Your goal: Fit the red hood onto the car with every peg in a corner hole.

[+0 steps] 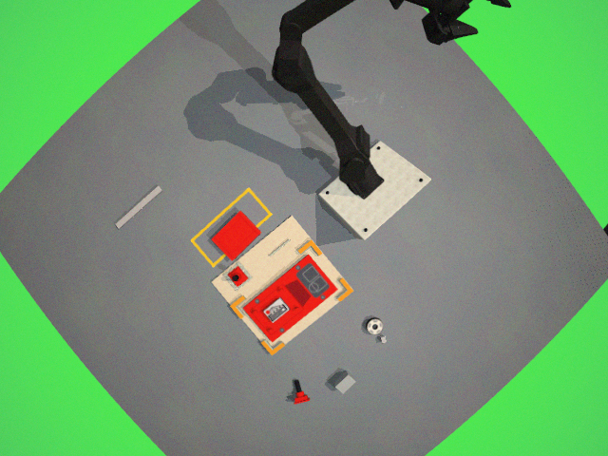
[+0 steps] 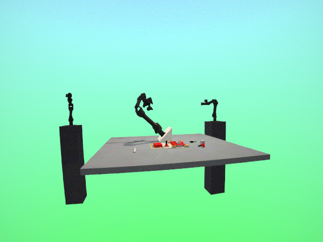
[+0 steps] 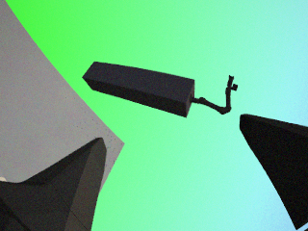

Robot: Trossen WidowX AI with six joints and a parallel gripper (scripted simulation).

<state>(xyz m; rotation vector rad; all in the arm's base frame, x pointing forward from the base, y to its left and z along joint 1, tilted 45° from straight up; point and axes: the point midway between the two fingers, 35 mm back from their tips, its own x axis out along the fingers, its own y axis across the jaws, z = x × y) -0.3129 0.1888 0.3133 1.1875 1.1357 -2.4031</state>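
My gripper tip is 64 cm short of the red hood, 5 cm to the left of it and 38 cm above it. Also, from my gripper tip: grey bar: 78 cm ahead, 27 cm to the right, 39 cm below; cream jig plate: 65 cm ahead, 13 cm to the left, 39 cm below.
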